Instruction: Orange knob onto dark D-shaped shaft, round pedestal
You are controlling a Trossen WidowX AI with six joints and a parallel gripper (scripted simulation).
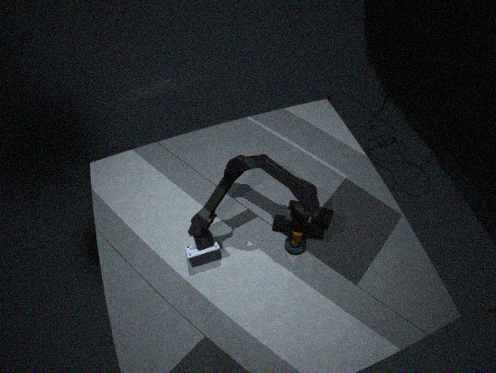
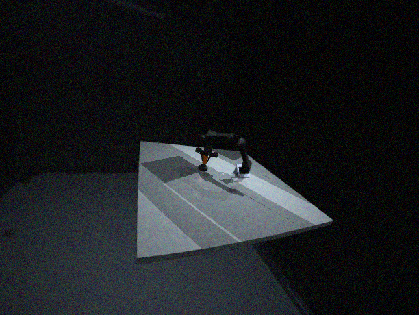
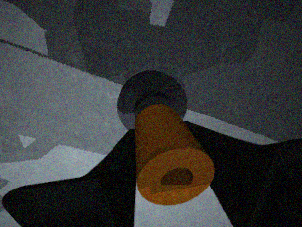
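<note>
Now: the orange knob 20 mm above my gripper tip. From my gripper tip the other things lie so: dark round pedestal: 40 mm below.
</note>
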